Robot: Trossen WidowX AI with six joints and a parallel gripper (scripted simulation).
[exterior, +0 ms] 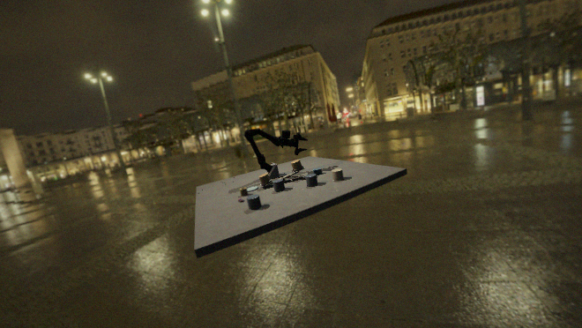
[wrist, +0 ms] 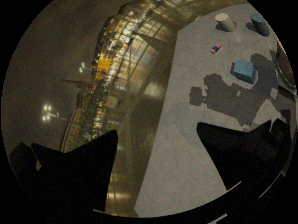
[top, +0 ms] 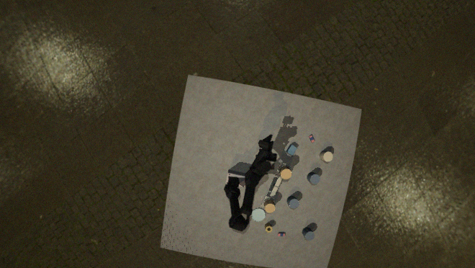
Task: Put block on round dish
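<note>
The cup is 4 cm ahead of my gripper tip, 48 cm to the right of it and 16 cm below it. Round my gripper tip: blue block 18 cm ahead, 8 cm to the right, 20 cm below; pale round dish 2 cm behind, 56 cm to the right, 21 cm below; balance beam 9 cm ahead, 33 cm to the right, 18 cm below.
</note>
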